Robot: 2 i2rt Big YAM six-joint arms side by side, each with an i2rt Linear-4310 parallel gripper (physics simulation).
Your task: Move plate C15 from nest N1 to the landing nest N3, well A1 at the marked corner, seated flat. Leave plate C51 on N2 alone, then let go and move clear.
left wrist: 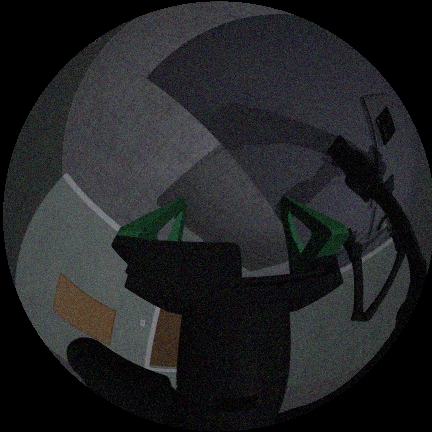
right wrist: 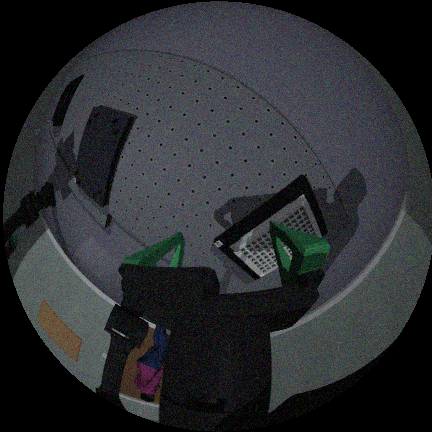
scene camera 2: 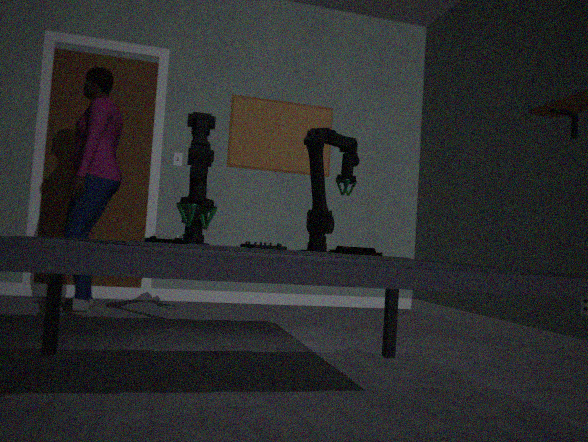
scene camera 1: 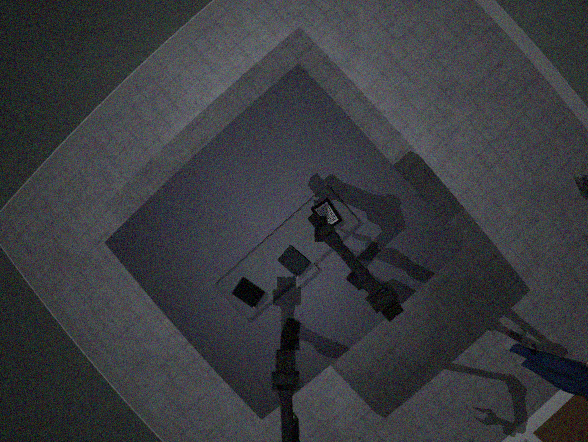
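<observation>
A white plate (scene camera 1: 331, 215) (right wrist: 260, 250) sits in a black nest (scene camera 1: 336, 223) (right wrist: 265, 208) at the board's upper right in scene camera 1. The middle nest (scene camera 1: 294, 260) (right wrist: 106, 155) (scene camera 2: 264, 245) looks empty, with small posts. A black block-like nest or dark plate (scene camera 1: 248, 292) (scene camera 2: 356, 250) (left wrist: 385, 125) is at the lower left in scene camera 1. Labels and the marked corner are unreadable. My right gripper (scene camera 1: 316, 220) (scene camera 2: 197, 226) (right wrist: 224, 231) is open above the white plate's near side, one finger over its wells, the other beside it. My left gripper (scene camera 1: 291, 327) (scene camera 2: 346, 193) (left wrist: 233, 199) is open, high and empty.
A perforated grey board (scene camera 1: 260, 265) (right wrist: 200, 140) lies under the nests on the table (scene camera 1: 210, 200) (scene camera 2: 280, 265). The left arm (scene camera 1: 286, 377) (scene camera 2: 318, 190) stands beside the board. A person (scene camera 2: 100, 140) stands behind the table near the door.
</observation>
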